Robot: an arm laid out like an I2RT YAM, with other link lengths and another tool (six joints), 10 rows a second.
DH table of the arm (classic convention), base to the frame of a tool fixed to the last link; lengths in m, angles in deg. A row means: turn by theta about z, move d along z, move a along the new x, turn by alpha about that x. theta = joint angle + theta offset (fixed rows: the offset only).
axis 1: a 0.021  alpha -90  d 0.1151  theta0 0
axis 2: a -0.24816  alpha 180  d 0  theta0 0
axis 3: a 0.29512  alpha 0  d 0  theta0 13.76
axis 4: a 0.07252  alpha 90  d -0.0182  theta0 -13.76
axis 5: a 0  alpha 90  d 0.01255  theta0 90
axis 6: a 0.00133  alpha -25.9  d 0.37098  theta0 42
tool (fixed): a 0  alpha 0  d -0.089  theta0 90
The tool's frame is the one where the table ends.
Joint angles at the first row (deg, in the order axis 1, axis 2, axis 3, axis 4, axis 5, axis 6):
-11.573 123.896 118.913 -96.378 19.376 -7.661
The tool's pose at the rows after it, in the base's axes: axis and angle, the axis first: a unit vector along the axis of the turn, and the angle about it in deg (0 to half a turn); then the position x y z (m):
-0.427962 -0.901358 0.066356 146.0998 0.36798 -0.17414 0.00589
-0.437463 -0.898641 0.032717 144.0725 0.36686 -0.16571 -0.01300
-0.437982 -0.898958 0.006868 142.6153 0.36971 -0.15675 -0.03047
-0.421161 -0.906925 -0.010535 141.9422 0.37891 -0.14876 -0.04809
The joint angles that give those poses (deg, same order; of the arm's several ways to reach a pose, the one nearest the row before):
-13.671 126.387 118.911 -96.072 15.617 -7.770
-15.048 128.288 118.910 -95.416 12.010 -7.814
-15.748 130.171 118.915 -94.368 9.169 -8.339
-15.901 132.049 118.914 -92.444 7.136 -10.437

